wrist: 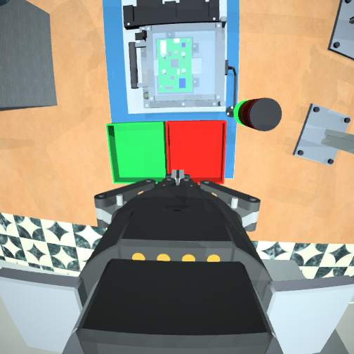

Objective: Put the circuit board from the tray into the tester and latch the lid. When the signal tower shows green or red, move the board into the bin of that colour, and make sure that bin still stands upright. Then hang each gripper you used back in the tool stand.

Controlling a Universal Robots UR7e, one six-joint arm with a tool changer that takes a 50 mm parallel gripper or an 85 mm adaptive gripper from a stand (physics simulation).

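The green circuit board (174,65) lies in the tester (212,102), inside its pale frame. The black hinged part (172,13) of the tester shows at the top edge, cut off by the view; whether it is latched I cannot tell. The signal tower (260,114) is seen from above, right of the tester; its green section looks bright and its red section dark. The green bin (139,150) and red bin (196,149) stand upright side by side below the tester; no board shows in either. My gripper (178,176) is shut and empty, its tips over the bins' near edge.
A blue base (114,60) lies under the tester. A black bar (133,65) is at the tester's left and a thin dark lever (235,86) at its right. A dark grey block (26,57) stands at upper left. Bolted metal plates (314,135) (342,37) are at the right, the nearer with a post.
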